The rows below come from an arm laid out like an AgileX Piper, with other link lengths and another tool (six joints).
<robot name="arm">
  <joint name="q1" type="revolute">
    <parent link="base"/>
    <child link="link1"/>
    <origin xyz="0 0 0.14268"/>
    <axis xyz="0 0 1"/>
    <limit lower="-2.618" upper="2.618"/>
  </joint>
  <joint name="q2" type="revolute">
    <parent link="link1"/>
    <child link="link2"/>
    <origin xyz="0 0 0" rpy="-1.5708 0 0"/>
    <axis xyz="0 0 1"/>
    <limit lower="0" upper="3.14"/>
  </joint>
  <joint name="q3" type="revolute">
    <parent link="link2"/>
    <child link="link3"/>
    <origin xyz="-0.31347 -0.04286 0"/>
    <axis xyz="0 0 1"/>
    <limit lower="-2.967" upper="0"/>
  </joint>
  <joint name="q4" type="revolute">
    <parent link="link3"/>
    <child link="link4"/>
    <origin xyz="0.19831 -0.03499 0" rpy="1.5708 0 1.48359"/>
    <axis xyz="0 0 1"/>
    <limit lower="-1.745" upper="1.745"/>
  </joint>
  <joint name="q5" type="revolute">
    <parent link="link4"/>
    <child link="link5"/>
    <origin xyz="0 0 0" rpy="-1.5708 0 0"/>
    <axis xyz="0 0 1"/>
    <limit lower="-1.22" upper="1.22"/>
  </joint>
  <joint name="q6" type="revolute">
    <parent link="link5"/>
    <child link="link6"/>
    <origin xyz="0 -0.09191 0" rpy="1.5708 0 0"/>
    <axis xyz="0 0 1"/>
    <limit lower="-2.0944" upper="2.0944"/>
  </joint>
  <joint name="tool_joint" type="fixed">
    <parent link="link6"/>
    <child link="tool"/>
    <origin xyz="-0.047 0.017 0.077" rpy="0 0.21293 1.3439"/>
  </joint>
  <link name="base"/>
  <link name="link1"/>
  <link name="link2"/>
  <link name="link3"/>
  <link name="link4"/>
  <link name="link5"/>
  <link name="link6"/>
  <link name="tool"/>
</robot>
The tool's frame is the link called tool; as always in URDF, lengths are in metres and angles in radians.
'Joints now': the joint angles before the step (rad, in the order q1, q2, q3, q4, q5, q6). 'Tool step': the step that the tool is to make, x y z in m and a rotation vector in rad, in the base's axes. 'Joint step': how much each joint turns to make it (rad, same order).
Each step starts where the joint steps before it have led.
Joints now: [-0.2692 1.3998 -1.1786 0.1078 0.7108 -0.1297]
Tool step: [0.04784 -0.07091 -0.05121 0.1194 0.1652 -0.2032]
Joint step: [-0.1287 0.2711 -0.1830 -0.0070 0.0998 0.1074]
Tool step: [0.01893 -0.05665 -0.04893 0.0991 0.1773 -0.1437]
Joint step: [-0.0925 0.2180 -0.2044 -0.0256 0.1841 0.0809]
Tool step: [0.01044 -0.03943 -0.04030 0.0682 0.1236 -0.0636]
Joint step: [-0.0629 0.1774 -0.1856 -0.0088 0.1489 0.0135]
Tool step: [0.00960 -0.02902 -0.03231 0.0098 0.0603 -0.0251]
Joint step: [-0.0336 0.1326 -0.1296 -0.0256 0.0532 0.0001]
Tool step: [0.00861 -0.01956 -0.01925 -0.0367 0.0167 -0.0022]
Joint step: [-0.0115 0.0781 -0.0716 -0.0408 -0.0132 -0.0001]
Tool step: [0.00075 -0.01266 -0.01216 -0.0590 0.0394 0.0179]
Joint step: [0.0000 0.0395 -0.0288 -0.0732 -0.0114 0.0001]
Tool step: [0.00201 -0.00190 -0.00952 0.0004 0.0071 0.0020]
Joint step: [0.0000 0.0219 -0.0034 -0.0040 -0.0125 -0.0001]
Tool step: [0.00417 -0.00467 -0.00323 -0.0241 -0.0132 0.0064]
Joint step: [0.0000 0.0129 -0.0039 -0.0137 -0.0336 0.0000]
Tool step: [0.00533 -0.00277 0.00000 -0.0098 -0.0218 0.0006]
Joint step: [0.0000 0.0109 -0.0154 0.0039 -0.0191 0.0000]
